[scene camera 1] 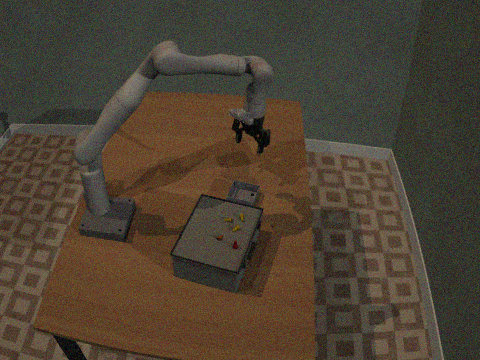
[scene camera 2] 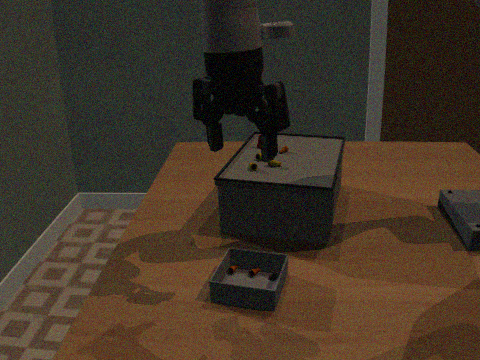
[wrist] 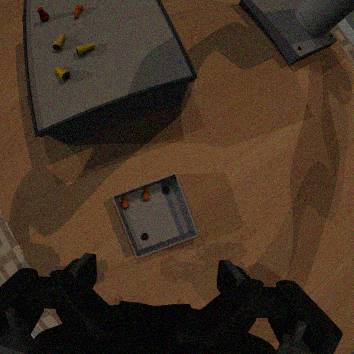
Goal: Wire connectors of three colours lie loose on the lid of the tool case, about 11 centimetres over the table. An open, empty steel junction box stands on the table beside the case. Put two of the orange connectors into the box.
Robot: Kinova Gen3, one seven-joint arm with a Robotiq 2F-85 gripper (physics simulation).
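Where they show: gripper, fingertip midpoint: (scene camera 1: pixel 248 147) (scene camera 2: pixel 241 154) (wrist: pixel 156 271); arm's base at its link origin: (scene camera 1: pixel 99 207) (wrist: pixel 310 21).
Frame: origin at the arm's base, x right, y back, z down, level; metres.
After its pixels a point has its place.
Note:
Two orange connectors, one (scene camera 2: pixel 232 270) @[x -0.237, y -0.533, z 0.030 m] (wrist: pixel 125 201) @[x -0.228, y -0.532, z 0.029 m] and another (scene camera 2: pixel 254 272) @[x -0.237, y -0.495, z 0.029 m] (wrist: pixel 146 193) @[x -0.229, y -0.495, z 0.029 m], lie apart on the floor of the steel junction box (scene camera 1: pixel 246 186) @[x -0.314, y -0.497, z 0.019 m] (scene camera 2: pixel 242 294) @[x -0.315, y -0.496, z 0.017 m] (wrist: pixel 186 212) @[x -0.282, y -0.448, z 0.025 m], near its wall on the case side. A third orange connector (scene camera 1: pixel 219 237) @[x 0.072, y -0.496, z -0.084 m] (scene camera 2: pixel 284 149) @[x 0.065, y -0.494, z -0.081 m] (wrist: pixel 78 11) @[x 0.062, y -0.495, z -0.081 m] lies on the lid of the tool case (scene camera 1: pixel 205 220) @[x 0.003, y -0.430, z -0.074 m] (scene camera 2: pixel 275 210) @[x -0.106, y -0.483, z -0.022 m] (wrist: pixel 115 30) @[x -0.001, y -0.453, z -0.074 m]. My gripper (scene camera 1: pixel 249 145) @[x -0.275, y -0.501, z -0.190 m] (scene camera 2: pixel 242 152) @[x -0.275, y -0.501, z -0.190 m] (wrist: pixel 156 271) @[x -0.275, y -0.501, z -0.190 m] is open and empty, high above the table and off to the side of the box away from the case.
On the lid lie a red connector (scene camera 1: pixel 235 245) @[x 0.094, y -0.553, z -0.088 m] (wrist: pixel 43 14) @[x 0.085, y -0.549, z -0.089 m] and three yellow ones (scene camera 1: pixel 228 220) @[x -0.012, y -0.503, z -0.082 m] (scene camera 1: pixel 242 217) @[x -0.037, y -0.543, z -0.085 m] (scene camera 1: pixel 236 228) @[x 0.018, y -0.537, z -0.084 m]. The tool case stands close beside the box, with much higher walls. The arm's base plate (scene camera 1: pixel 107 225) @[x 0.076, y -0.074, z 0.000 m] (scene camera 2: pixel 462 220) @[x -0.043, y -0.127, z 0.001 m] stands on the table.

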